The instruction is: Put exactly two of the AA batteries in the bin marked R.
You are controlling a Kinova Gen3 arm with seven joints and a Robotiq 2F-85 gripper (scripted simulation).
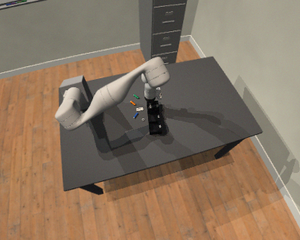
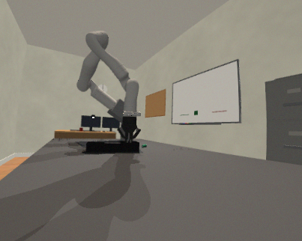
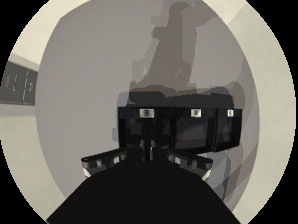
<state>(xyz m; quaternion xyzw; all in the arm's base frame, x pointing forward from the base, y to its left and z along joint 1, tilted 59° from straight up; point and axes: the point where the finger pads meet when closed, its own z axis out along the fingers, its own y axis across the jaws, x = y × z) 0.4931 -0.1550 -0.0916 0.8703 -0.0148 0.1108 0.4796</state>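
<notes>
Now: the orange AA battery 110 mm behind my hand, 80 mm to the left of it and 30 mm below it. Also, from my hand: black bin: 10 mm ahead, 90 mm to the right, 10 mm below; grey ring: 70 mm behind, 80 mm to the right, 30 mm below; white block: 70 mm behind, 10 mm to the left, 30 mm below.
</notes>
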